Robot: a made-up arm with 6 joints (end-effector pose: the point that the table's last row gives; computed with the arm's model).
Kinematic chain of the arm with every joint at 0, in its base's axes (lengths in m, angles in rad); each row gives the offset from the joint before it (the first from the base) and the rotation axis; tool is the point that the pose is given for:
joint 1: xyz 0 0 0.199 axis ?
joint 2: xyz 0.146 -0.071 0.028 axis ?
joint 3: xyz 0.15 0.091 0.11 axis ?
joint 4: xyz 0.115 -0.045 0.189 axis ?
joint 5: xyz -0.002 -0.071 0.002 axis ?
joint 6: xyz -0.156 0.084 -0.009 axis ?
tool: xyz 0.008 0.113 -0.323
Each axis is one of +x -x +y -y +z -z.
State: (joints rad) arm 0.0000 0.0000 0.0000 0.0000 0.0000 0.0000
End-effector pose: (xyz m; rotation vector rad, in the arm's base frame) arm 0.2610 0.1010 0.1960 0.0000 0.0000 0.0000
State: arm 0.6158 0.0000 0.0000 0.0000 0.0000 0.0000
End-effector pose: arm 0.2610 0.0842 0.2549 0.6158 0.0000 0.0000
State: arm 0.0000 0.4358 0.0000 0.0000 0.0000 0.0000
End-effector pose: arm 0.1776 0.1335 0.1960 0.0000 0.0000 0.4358
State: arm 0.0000 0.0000 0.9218 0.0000 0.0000 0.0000
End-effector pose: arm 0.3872 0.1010 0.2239 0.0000 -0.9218 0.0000
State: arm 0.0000 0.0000 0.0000 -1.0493 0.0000 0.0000
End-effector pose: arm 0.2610 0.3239 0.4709 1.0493 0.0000 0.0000
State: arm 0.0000 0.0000 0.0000 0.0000 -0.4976 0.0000
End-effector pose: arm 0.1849 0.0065 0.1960 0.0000 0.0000 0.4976
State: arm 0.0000 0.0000 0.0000 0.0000 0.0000 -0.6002
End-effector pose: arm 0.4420 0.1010 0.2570 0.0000 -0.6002 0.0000
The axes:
joint 1: +x
joint 2: +z
joint 3: -y
joint 4: -x
joint 5: -z
joint 6: +y

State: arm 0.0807 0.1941 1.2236 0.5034 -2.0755 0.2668
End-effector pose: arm 0.3144 -0.4955 0.3775 -1.5233 -0.2964 1.3789
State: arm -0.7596 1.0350 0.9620 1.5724 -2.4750 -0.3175
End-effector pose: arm 0.2725 0.0130 0.7601 -1.9341 1.2897 2.1053
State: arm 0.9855 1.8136 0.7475 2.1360 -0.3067 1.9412
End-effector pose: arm 0.0627 -0.1753 -0.0867 -0.0120 0.2898 -0.4389
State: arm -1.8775 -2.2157 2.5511 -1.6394 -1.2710 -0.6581
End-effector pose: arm 0.3459 0.0018 0.5191 1.8416 -1.2689 -1.8413
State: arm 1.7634 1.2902 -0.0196 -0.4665 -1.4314 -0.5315
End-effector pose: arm 0.0242 -0.0697 0.2214 -1.2368 1.9149 -1.3634
